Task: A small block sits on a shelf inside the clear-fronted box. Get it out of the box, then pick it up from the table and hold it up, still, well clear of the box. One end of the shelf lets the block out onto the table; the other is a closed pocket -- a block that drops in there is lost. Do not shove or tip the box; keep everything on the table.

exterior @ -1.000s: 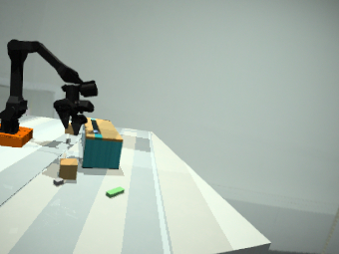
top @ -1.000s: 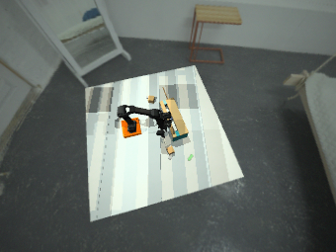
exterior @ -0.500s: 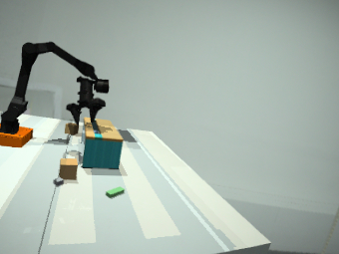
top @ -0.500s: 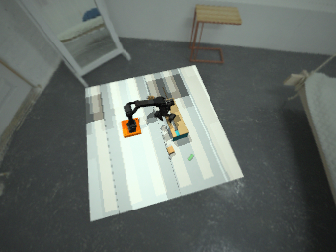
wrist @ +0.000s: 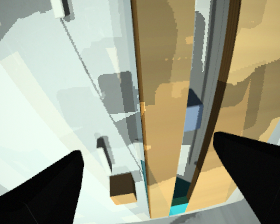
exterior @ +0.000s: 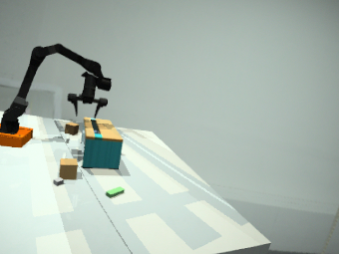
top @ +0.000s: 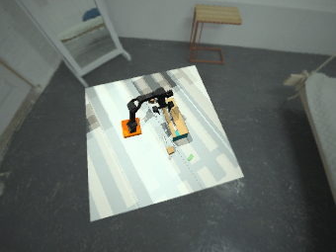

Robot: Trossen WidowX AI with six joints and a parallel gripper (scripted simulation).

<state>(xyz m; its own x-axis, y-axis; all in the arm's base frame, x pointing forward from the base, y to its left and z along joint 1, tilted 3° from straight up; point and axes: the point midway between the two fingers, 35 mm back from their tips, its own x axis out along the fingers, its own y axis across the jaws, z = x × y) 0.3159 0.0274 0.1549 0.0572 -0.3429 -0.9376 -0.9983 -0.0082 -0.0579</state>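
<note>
My gripper tip is 3 cm short of the box, 4 cm to the left of it and 10 cm above it. Round my gripper tip: small green flat piece (11 cm ahead, 42 cm to the right, 15 cm below).
</note>
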